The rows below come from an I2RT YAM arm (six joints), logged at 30 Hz.
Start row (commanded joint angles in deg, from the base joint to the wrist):
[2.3 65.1 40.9 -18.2 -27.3 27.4]
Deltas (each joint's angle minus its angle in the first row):
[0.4 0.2 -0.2 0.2 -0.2 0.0]
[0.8 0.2 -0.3 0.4 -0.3 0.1]
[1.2 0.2 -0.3 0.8 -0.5 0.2]
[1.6 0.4 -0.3 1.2 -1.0 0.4]
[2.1 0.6 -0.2 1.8 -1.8 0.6]
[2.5 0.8 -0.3 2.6 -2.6 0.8]
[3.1 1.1 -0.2 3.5 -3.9 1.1]
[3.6 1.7 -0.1 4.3 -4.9 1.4]
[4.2 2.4 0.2 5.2 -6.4 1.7]
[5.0 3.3 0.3 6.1 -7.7 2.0]
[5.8 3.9 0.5 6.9 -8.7 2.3]
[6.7 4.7 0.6 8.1 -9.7 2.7]
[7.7 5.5 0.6 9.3 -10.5 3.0]
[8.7 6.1 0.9 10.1 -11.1 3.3]
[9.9 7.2 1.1 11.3 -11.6 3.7]
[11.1 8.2 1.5 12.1 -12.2 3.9]
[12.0 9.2 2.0 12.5 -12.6 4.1]
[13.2 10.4 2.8 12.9 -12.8 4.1]
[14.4 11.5 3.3 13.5 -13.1 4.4]
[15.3 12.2 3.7 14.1 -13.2 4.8]
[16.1 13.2 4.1 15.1 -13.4 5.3]
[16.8 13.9 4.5 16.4 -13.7 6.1]
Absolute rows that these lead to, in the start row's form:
[2.7 65.3 40.7 -18.0 -27.5 27.4]
[3.1 65.3 40.6 -17.8 -27.6 27.5]
[3.5 65.3 40.6 -17.4 -27.8 27.6]
[3.9 65.5 40.6 -17.0 -28.3 27.8]
[4.4 65.7 40.7 -16.4 -29.1 28.0]
[4.8 65.9 40.6 -15.6 -29.9 28.2]
[5.4 66.2 40.7 -14.7 -31.2 28.5]
[5.9 66.8 40.8 -13.9 -32.2 28.8]
[6.5 67.5 41.1 -13.0 -33.7 29.1]
[7.3 68.4 41.2 -12.1 -35.0 29.4]
[8.1 69.0 41.4 -11.3 -36.0 29.7]
[9.0 69.8 41.5 -10.1 -37.0 30.1]
[10.0 70.6 41.5 -8.9 -37.8 30.4]
[11.0 71.2 41.8 -8.1 -38.4 30.7]
[12.2 72.3 42.0 -6.9 -38.9 31.1]
[13.4 73.3 42.4 -6.1 -39.5 31.3]
[14.3 74.3 42.9 -5.7 -39.9 31.5]
[15.5 75.5 43.7 -5.3 -40.1 31.5]
[16.7 76.6 44.2 -4.7 -40.4 31.8]
[17.6 77.3 44.6 -4.1 -40.5 32.2]
[18.4 78.3 45.0 -3.1 -40.7 32.7]
[19.1 79.0 45.4 -1.8 -41.0 33.5]

